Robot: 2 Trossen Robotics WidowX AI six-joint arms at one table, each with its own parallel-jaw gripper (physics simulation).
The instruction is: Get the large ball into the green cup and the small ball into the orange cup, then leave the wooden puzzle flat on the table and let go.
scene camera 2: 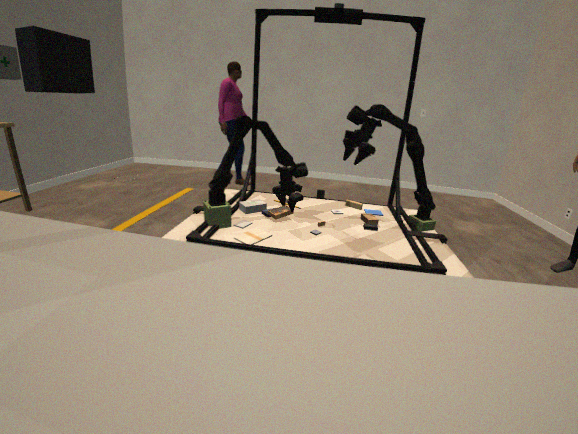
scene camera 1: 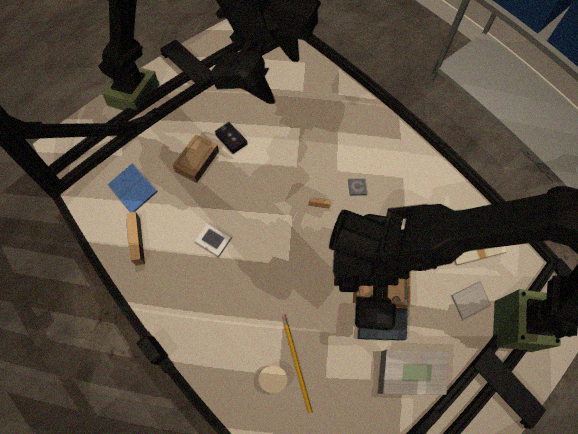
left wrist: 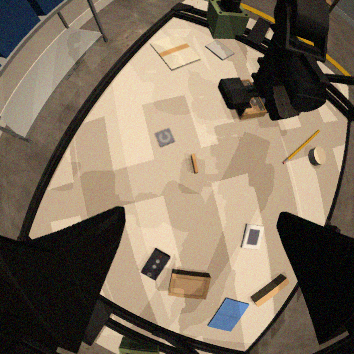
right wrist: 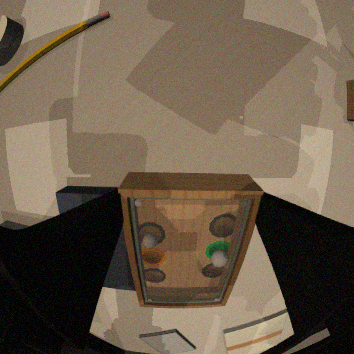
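Where they show: left gripper, fingertip midpoint: (scene camera 2: 349, 162) (scene camera 1: 284, 81) (left wrist: 205, 218); right gripper, fingertip midpoint: (scene camera 2: 288, 209) (left wrist: 251, 111) (right wrist: 190, 198); left arm's base, link origin: (scene camera 2: 422, 217) (scene camera 1: 128, 81); right arm's base, link origin: (scene camera 2: 216, 203) (scene camera 1: 540, 317) (left wrist: 228, 6).
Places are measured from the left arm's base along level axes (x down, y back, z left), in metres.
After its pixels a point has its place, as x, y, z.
The wooden puzzle (scene camera 1: 400, 290) @[0.015, -0.717, -0.245] (scene camera 2: 280, 213) @[0.011, -0.697, -0.211] (left wrist: 258, 112) @[0.003, -0.637, -0.271] (right wrist: 182, 210) @[0.005, -0.646, -0.262] is a shallow box with a clear top. My right gripper (scene camera 2: 288, 205) @[0.012, -0.641, -0.259] (right wrist: 190, 198) @[0.012, -0.641, -0.259] is shut on its two sides and holds it low over the table; its exact height and tilt are hard to tell. In the right wrist view, the large ball (right wrist: 219, 258) @[0.017, -0.678, -0.226] sits at the green cup (right wrist: 215, 247) @[0.009, -0.665, -0.236], overlapping its lower rim. The small ball (right wrist: 149, 240) @[0.018, -0.677, -0.273] sits in a dark cup just above the orange cup (right wrist: 153, 257) @[0.010, -0.682, -0.268], which holds no ball. My left gripper (scene camera 1: 285, 79) @[-0.256, -0.430, -0.100] (scene camera 2: 350, 160) @[-0.256, -0.430, -0.100] (left wrist: 205, 218) @[-0.256, -0.430, -0.100] is open and empty, high above the table.
A dark blue box (scene camera 1: 382, 333) @[0.034, -0.712, -0.328] (right wrist: 85, 201) @[0.034, -0.672, -0.323] lies beside and partly below the puzzle. A grey box with a green patch (scene camera 1: 440, 367) @[0.011, -0.834, -0.361], a pencil (scene camera 1: 299, 370) @[0.044, -0.593, -0.440] (left wrist: 302, 146) @[0.044, -0.579, -0.425] and a round disc (scene camera 1: 273, 379) @[0.025, -0.556, -0.472] lie near. A small orange block (scene camera 1: 319, 203) @[0.034, -0.519, -0.126] and grey tile (scene camera 1: 357, 187) @[0.046, -0.580, -0.058] lie mid-table.
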